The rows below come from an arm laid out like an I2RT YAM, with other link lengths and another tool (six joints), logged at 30 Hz.
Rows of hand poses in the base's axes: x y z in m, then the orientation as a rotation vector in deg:
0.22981 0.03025 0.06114 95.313 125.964 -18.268
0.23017 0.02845 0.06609 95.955 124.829 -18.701
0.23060 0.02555 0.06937 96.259 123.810 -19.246
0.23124 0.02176 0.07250 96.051 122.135 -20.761
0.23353 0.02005 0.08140 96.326 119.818 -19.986
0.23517 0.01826 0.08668 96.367 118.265 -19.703
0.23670 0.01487 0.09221 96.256 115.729 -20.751
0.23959 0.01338 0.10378 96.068 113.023 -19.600
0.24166 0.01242 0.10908 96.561 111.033 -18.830
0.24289 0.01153 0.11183 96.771 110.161 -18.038
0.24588 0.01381 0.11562 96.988 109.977 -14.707
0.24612 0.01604 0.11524 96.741 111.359 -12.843
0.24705 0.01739 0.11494 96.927 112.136 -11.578
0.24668 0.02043 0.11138 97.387 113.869 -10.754
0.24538 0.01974 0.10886 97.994 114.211 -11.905
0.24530 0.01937 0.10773 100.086 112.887 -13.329
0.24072 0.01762 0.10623 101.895 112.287 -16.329
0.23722 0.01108 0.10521 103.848 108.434 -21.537
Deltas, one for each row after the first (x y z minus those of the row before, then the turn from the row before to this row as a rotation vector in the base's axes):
0.00036 -0.00180 0.00495 -0.487 -0.334 -0.840
0.00043 -0.00290 0.00328 -0.633 -0.305 -0.615
0.00064 -0.00379 0.00313 -1.660 -0.403 -0.679
0.00229 -0.00171 0.00890 -0.656 -1.850 -0.847
0.00164 -0.00179 0.00528 -0.613 -1.159 -0.530
0.00153 -0.00339 0.00553 -1.803 -1.143 -1.045
0.00289 -0.00149 0.01157 -0.880 -2.444 -0.660
0.00207 -0.00096 0.00530 -0.334 -1.565 -0.899
0.00123 -0.00089 0.00275 0.070 -0.931 -0.297
0.00299 0.00228 0.00379 1.620 -1.837 0.524
0.00024 0.00223 -0.00038 1.404 -0.157 1.116
0.00093 0.00135 -0.00030 1.078 -0.082 0.479
-0.00037 0.00304 -0.00356 1.437 0.873 0.623
-0.00130 -0.00069 -0.00252 -0.099 1.018 -0.430
-0.00008 -0.00037 -0.00113 -0.192 0.601 -2.027
-0.00458 -0.00175 -0.00150 -0.724 1.824 -1.850
-0.00350 -0.00654 -0.00102 -3.139 1.154 -3.690

